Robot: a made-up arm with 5 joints.
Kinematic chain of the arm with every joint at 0, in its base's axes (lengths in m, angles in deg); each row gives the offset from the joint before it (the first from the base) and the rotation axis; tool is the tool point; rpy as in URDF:
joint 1: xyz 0 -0.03 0.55 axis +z
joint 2: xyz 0.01 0.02 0 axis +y
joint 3: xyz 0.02 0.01 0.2 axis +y
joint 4: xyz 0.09 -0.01 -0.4 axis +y
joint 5: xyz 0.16 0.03 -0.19 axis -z
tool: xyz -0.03 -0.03 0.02 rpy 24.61 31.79 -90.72
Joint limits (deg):
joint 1: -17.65..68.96
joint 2: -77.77..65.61
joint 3: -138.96..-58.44
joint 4: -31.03..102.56
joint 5: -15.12..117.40
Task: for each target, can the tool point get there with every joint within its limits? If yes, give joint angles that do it. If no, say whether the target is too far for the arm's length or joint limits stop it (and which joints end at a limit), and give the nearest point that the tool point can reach.
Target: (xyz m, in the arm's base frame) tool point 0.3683 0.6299 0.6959
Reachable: yes | joints 54.28 34.27 -120.58 54.63 103.74
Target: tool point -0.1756 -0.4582 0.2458
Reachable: no: joint limits stop it (at a limit: joint 1, joint 2, joint 3, joint 4, joint 5) | nearest point 0.0353 -0.0274 0.1329 | short by 0.493 m
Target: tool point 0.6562 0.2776 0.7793
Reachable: yes | joints 19.80 29.61 -102.90 -8.01 68.84
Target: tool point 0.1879 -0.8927 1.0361
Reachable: no: too far | nearest point -0.2555 -0.6574 0.9973 | short by 0.503 m
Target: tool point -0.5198 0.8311 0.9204
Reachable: no: too far | nearest point -0.6536 0.2729 0.9138 | short by 0.574 m
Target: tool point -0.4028 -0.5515 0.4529
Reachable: no: joint limits stop it (at a limit: joint 2, joint 3, joint 4, joint 5) | nearest point -0.4349 -0.5930 0.8068 | short by 0.358 m
